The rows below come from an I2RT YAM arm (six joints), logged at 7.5 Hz.
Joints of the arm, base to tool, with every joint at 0 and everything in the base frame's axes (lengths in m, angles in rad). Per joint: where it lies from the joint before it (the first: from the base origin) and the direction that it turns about. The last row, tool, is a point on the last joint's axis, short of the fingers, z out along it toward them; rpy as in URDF.
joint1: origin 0 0 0.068 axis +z
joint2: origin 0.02 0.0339 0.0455 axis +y
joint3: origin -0.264 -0.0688 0 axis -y
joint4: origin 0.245 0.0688 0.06 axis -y
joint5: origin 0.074 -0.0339 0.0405 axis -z
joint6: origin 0.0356 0 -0.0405 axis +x
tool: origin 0 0 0 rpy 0 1.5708 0
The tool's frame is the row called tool.
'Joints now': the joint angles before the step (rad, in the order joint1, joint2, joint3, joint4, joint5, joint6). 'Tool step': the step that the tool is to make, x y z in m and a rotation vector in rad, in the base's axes. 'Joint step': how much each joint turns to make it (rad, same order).
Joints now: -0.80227, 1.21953, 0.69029, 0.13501, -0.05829, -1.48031
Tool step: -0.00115, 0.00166, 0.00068, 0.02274, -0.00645, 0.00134
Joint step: 0.00000, -0.00919, 0.00154, -0.02144, -0.00919, 0.01835
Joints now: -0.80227, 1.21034, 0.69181, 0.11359, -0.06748, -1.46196
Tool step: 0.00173, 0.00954, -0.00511, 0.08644, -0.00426, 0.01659
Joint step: 0.02751, -0.01382, -0.00761, -0.05977, -0.01686, 0.06282
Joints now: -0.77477, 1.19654, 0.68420, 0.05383, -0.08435, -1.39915
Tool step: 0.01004, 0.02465, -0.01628, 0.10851, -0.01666, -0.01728
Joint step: 0.10555, -0.01230, -0.05355, -0.01093, 0.06559, 0.13916
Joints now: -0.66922, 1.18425, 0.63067, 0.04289, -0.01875, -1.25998
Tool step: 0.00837, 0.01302, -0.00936, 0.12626, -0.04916, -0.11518
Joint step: 0.07396, 0.01527, -0.01403, -0.01208, 0.09691, 0.20875
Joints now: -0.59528, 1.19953, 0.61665, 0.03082, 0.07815, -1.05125
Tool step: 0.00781, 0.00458, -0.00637, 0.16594, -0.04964, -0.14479
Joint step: 0.03992, 0.03986, 0.02604, -0.06154, 0.06122, 0.24228
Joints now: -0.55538, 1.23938, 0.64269, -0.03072, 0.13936, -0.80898
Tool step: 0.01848, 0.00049, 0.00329, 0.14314, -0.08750, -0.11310
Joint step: 0.03981, 0.06881, 0.07182, -0.03512, 0.02166, 0.22853
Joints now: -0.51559, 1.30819, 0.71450, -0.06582, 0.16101, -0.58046
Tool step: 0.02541, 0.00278, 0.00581, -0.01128, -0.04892, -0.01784
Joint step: 0.05681, 0.07536, 0.06620, 0.04729, 0.05212, 0.05594
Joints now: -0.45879, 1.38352, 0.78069, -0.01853, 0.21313, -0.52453
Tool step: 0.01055, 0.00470, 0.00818, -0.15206, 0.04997, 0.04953
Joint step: 0.03847, 0.01400, 0.02312, 0.04614, 0.07977, -0.14241
